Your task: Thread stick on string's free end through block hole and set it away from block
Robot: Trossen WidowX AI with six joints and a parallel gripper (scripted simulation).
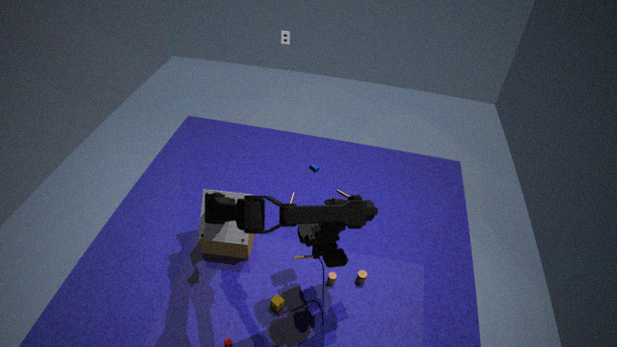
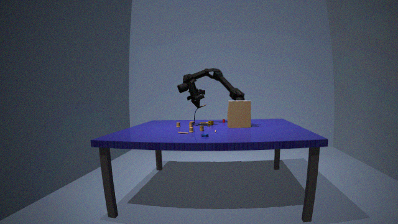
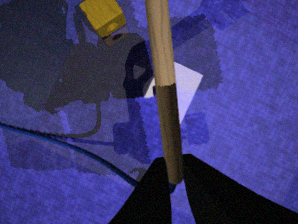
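The yellow wooden block is 100 mm behind my gripper tip, 90 mm to the right of it and 120 mm below it. The rest, counted from my gripper tip: red object: 210 mm behind, 240 mm to the right, 120 mm below; then thin wooden stick: 10 mm behind, 10 mm to the right, 10 mm above; then round wooden button: 50 mm ahead, 240 mm to the right, 130 mm below.
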